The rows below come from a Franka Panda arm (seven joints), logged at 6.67 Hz.
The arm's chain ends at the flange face. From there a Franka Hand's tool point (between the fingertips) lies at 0.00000 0.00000 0.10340 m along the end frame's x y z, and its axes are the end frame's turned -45 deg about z.
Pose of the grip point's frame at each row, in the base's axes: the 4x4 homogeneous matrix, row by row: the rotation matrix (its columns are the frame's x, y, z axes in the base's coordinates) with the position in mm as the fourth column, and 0 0 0 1 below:
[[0.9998 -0.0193 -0.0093 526.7], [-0.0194 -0.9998 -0.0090 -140.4], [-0.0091 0.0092 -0.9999 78.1], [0 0 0 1]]
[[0.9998 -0.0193 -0.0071 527.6], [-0.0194 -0.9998 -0.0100 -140.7], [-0.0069 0.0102 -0.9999 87.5], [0 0 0 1]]
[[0.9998 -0.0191 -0.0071 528.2], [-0.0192 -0.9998 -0.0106 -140.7], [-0.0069 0.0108 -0.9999 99.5], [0 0 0 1]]
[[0.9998 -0.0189 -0.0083 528.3], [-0.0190 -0.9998 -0.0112 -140.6], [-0.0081 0.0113 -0.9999 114.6], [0 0 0 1]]
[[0.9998 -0.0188 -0.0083 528.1], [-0.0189 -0.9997 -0.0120 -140.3], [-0.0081 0.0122 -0.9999 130.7], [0 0 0 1]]
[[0.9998 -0.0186 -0.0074 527.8], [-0.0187 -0.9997 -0.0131 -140.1], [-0.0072 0.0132 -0.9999 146.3], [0 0 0 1]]
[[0.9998 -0.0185 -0.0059 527.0], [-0.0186 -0.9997 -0.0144 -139.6], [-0.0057 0.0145 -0.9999 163.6], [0 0 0 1]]
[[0.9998 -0.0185 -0.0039 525.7], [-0.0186 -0.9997 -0.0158 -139.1], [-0.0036 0.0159 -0.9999 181.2], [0 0 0 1]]
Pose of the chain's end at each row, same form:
[[0.6933 -0.7206 -0.0093 527.7], [-0.7207 -0.6932 -0.0090 -139.5], [0.0001 0.0129 -0.9999 181.5], [0 0 0 1]]
[[0.6933 -0.7206 -0.0071 528.3], [-0.7207 -0.6932 -0.0100 -139.7], [0.0023 0.0121 -0.9999 190.9], [0 0 0 1]]
[[0.6935 -0.7205 -0.0071 528.9], [-0.7205 -0.6934 -0.0106 -139.6], [0.0028 0.0125 -0.9999 202.9], [0 0 0 1]]
[[0.6936 -0.7203 -0.0083 529.2], [-0.7204 -0.6935 -0.0112 -139.4], [0.0023 0.0137 -0.9999 218.0], [0 0 0 1]]
[[0.6937 -0.7203 -0.0083 529.0], [-0.7203 -0.6935 -0.0120 -139.1], [0.0029 0.0144 -0.9999 234.1], [0 0 0 1]]
[[0.6938 -0.7201 -0.0074 528.6], [-0.7201 -0.6937 -0.0131 -138.7], [0.0042 0.0144 -0.9999 249.7], [0 0 0 1]]
[[0.6939 -0.7200 -0.0059 527.6], [-0.7200 -0.6937 -0.0144 -138.1], [0.0062 0.0143 -0.9999 267.0], [0 0 0 1]]
[[0.6939 -0.7200 -0.0039 526.1], [-0.7200 -0.6937 -0.0158 -137.5], [0.0087 0.0138 -0.9999 284.6], [0 0 0 1]]

